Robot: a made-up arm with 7 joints.
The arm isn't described. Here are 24 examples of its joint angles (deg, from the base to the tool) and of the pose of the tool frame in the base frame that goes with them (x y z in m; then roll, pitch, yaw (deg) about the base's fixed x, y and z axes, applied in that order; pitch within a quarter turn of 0, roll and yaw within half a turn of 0).
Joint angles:
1: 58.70 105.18 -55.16 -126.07 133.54 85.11 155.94
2: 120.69 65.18 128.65 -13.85 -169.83 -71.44 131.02
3: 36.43 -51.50 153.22 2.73 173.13 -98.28 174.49
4: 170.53 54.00 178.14 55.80 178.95 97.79 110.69
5: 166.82 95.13 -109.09 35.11 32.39 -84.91 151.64
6: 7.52 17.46 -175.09 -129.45 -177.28 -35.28 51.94
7: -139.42 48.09 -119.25 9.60 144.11 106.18 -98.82
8: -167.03 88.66 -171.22 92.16 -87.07 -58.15 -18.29
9: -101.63 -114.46 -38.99 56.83 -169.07 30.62 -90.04
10: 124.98 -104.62 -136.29 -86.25 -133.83 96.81 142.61
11: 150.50 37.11 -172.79 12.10 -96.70 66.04 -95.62
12: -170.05 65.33 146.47 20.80 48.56 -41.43 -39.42
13: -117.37 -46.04 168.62 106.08 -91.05 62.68 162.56
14: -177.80 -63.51 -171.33 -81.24 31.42 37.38 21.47
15: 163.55 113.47 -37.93 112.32 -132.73 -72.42 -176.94
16: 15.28 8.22 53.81 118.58 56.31 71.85 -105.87
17: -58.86 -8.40 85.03 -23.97 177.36 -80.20 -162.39
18: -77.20 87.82 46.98 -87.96 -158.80 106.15 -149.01
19: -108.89 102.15 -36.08 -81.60 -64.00 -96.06 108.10
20: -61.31 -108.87 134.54 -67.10 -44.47 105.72 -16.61
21: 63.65 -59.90 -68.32 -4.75 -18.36 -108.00 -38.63
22: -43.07 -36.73 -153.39 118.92 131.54 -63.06 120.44
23: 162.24 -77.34 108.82 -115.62 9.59 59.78 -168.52
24: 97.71 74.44 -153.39 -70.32 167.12 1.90 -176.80
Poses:
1: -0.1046 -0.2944 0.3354 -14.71 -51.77 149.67
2: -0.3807 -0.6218 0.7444 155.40 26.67 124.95
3: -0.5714 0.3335 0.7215 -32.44 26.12 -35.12
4: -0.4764 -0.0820 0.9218 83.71 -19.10 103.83
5: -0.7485 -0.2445 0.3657 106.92 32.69 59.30
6: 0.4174 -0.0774 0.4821 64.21 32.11 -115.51
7: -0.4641 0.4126 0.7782 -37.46 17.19 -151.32
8: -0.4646 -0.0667 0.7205 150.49 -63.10 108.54
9: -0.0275 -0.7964 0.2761 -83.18 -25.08 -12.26
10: 0.0169 0.4986 0.4184 69.09 -5.74 117.23
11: -0.4235 -0.1256 1.0489 -114.64 20.00 -148.30
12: -0.7267 0.2282 0.7587 90.00 -55.60 60.51
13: 0.3768 -0.3500 0.3643 36.26 70.77 -120.81
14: 0.3427 0.0009 0.9738 175.69 17.67 -57.58
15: -0.0798 -0.1159 -0.0131 -81.27 -27.01 134.91
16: 0.0193 -0.3172 0.5725 19.77 56.74 42.39
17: -0.0772 -0.1050 1.1550 167.47 54.52 -43.99
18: -0.1329 0.3851 0.5393 31.71 -57.59 -142.67
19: 0.1237 0.5399 0.4272 -48.02 47.39 103.96
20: -0.4122 -0.5438 0.3410 -86.54 12.62 29.51
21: -0.4150 0.4876 0.7153 76.35 12.52 131.84
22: -0.3004 -0.2016 0.3537 25.02 -23.93 -83.40
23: 0.4546 -0.2382 0.5301 104.82 -15.42 -134.59
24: -0.2693 -0.6477 0.1529 -24.18 -35.68 -98.81
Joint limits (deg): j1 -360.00..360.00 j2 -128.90..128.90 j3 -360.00..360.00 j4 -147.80..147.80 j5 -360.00..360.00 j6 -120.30..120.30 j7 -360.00..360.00
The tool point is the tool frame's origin. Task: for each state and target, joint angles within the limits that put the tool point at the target. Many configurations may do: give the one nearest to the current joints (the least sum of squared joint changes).
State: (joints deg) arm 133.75 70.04 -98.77 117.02 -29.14 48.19 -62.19
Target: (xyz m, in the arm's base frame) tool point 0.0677 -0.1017 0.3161
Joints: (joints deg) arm 107.75 95.59 -77.02 147.80 -4.77 59.14 -62.19
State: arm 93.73 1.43 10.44 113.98 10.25 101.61 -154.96
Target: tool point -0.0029 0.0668 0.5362
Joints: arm 107.68 -30.97 6.48 147.80 -3.78 120.22 -154.96
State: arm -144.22 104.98 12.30 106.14 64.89 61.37 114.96
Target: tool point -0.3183 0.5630 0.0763
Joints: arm -141.76 87.78 20.93 66.49 75.12 52.41 114.96
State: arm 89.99 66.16 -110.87 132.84 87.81 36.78 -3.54
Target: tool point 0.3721 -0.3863 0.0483
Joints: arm 88.56 105.12 -75.90 90.24 95.54 40.35 -3.54
